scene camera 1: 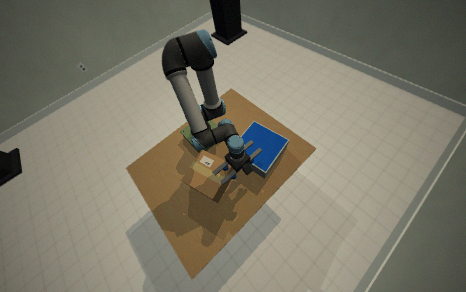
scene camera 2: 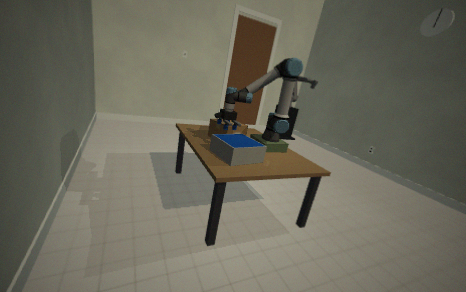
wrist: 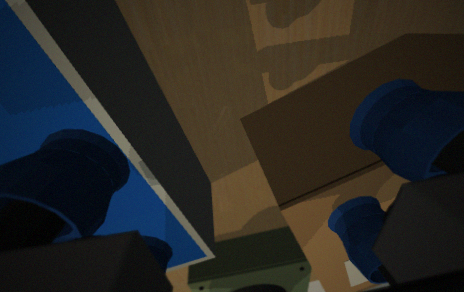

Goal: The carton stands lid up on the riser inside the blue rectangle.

My suction head (wrist: pixel 75 173) holds nothing. The cup is 22 cm from the middle of a brown cardboard carton (scene camera 1: pixel 199 176).
The brown cardboard carton also shows in the wrist view (wrist: pixel 302 141).
